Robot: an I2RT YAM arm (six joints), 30 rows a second.
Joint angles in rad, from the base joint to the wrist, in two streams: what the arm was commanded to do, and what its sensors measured. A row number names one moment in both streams.
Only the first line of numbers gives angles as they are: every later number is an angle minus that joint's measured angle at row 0.
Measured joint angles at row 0:
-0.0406 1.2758 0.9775 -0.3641 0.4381 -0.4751
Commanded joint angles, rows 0 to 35:
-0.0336 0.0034 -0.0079 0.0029 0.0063 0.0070
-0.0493 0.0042 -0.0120 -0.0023 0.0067 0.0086
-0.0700 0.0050 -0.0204 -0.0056 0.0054 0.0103
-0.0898 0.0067 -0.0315 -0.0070 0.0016 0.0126
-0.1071 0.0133 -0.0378 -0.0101 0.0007 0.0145
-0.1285 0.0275 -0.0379 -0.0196 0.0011 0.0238
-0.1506 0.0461 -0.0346 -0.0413 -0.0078 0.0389
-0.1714 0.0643 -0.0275 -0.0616 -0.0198 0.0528
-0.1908 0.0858 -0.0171 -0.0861 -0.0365 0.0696
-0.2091 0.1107 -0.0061 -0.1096 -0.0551 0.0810
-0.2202 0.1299 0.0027 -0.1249 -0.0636 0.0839
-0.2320 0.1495 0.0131 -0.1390 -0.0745 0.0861
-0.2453 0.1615 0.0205 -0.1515 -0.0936 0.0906
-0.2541 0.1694 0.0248 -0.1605 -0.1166 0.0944
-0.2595 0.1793 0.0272 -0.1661 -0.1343 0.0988
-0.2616 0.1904 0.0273 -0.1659 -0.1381 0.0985
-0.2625 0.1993 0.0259 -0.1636 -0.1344 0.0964
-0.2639 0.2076 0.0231 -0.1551 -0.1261 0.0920
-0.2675 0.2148 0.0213 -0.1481 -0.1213 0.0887
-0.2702 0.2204 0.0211 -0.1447 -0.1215 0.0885
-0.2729 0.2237 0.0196 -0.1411 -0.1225 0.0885
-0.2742 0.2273 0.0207 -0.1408 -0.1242 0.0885
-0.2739 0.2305 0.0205 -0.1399 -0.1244 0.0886
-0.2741 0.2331 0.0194 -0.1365 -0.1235 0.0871
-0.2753 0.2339 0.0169 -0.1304 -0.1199 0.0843
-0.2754 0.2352 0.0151 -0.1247 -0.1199 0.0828
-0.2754 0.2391 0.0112 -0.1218 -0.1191 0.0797
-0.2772 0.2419 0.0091 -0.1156 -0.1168 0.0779
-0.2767 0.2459 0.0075 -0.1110 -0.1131 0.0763
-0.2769 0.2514 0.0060 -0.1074 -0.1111 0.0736
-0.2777 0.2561 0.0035 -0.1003 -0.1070 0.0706
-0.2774 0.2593 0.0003 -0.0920 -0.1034 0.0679
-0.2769 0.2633 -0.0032 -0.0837 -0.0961 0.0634
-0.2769 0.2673 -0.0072 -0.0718 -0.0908 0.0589
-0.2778 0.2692 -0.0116 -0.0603 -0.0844 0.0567
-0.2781 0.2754 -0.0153 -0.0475 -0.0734 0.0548
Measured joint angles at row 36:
-0.2766 0.2671 -0.0076 -0.0946 -0.0980 0.0705
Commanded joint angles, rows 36 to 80:
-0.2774 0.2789 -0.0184 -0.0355 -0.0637 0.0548
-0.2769 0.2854 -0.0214 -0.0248 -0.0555 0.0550
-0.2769 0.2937 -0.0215 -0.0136 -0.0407 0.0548
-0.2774 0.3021 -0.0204 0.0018 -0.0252 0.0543
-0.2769 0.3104 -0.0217 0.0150 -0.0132 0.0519
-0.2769 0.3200 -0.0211 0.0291 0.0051 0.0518
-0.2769 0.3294 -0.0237 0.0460 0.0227 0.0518
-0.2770 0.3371 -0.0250 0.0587 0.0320 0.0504
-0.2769 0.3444 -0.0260 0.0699 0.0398 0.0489
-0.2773 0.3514 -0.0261 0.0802 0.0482 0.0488
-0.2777 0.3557 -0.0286 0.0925 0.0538 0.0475
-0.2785 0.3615 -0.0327 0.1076 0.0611 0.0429
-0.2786 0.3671 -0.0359 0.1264 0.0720 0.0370
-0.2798 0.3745 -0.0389 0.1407 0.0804 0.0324
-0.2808 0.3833 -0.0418 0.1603 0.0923 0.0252
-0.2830 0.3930 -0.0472 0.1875 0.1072 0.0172
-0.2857 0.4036 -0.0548 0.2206 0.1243 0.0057
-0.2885 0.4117 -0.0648 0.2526 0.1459 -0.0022
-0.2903 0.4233 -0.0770 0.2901 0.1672 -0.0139
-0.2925 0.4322 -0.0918 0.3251 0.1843 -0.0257
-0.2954 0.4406 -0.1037 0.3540 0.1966 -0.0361
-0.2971 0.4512 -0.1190 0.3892 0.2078 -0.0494
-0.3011 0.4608 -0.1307 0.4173 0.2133 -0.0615
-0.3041 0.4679 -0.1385 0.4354 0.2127 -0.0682
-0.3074 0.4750 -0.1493 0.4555 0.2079 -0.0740
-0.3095 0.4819 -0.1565 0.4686 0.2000 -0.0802
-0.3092 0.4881 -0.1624 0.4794 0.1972 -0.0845
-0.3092 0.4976 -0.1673 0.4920 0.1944 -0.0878
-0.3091 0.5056 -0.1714 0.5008 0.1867 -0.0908
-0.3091 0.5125 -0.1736 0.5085 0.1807 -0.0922
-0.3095 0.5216 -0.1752 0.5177 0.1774 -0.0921
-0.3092 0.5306 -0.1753 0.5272 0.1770 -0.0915
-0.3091 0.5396 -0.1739 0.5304 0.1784 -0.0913
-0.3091 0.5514 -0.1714 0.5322 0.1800 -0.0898
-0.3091 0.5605 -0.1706 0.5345 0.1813 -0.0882
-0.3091 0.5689 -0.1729 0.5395 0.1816 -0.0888
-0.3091 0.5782 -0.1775 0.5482 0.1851 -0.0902
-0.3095 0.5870 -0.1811 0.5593 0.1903 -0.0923
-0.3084 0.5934 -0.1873 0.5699 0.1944 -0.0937
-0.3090 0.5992 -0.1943 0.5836 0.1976 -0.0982
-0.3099 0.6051 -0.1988 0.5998 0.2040 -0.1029
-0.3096 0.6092 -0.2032 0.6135 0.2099 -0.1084
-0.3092 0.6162 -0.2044 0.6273 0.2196 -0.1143
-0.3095 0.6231 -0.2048 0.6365 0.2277 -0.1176
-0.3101 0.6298 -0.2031 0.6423 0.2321 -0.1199
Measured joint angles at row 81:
-0.3083 0.6066 -0.1934 0.7137 0.2655 -0.1015
